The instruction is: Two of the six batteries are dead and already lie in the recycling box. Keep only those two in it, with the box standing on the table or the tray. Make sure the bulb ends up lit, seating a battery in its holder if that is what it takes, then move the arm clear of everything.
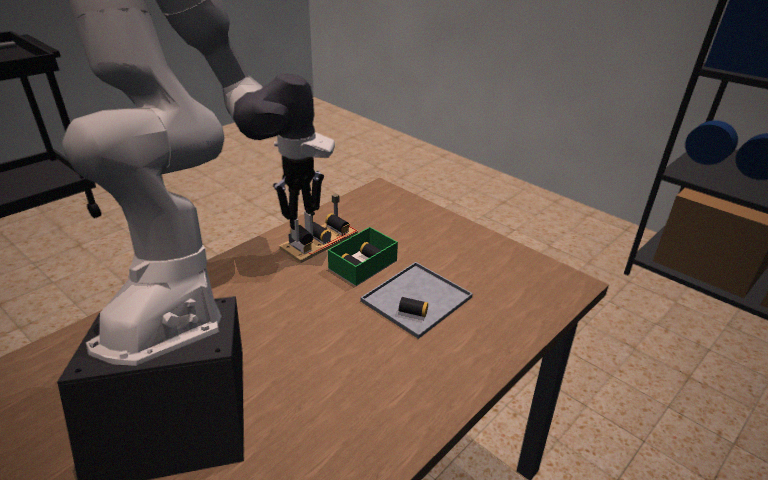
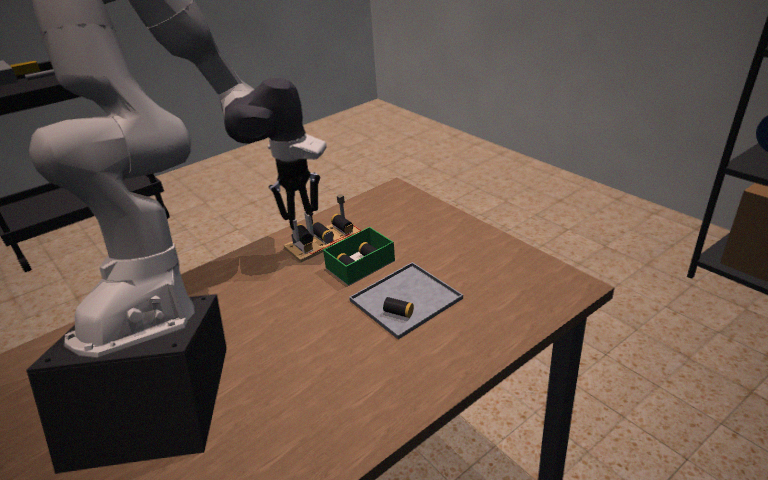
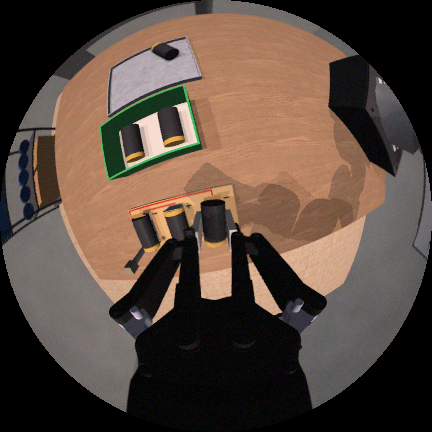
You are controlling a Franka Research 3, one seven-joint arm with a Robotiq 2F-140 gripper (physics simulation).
Scene:
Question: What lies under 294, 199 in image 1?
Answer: My gripper.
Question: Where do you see a holder board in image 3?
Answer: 191, 201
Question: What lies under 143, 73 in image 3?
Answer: A grey tray.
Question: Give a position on a green recycling box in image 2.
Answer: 363, 266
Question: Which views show the grey tray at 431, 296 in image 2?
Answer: Image 1, image 2 and image 3: all of them.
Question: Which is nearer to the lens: the holder board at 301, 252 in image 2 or the grey tray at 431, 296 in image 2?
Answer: The grey tray.

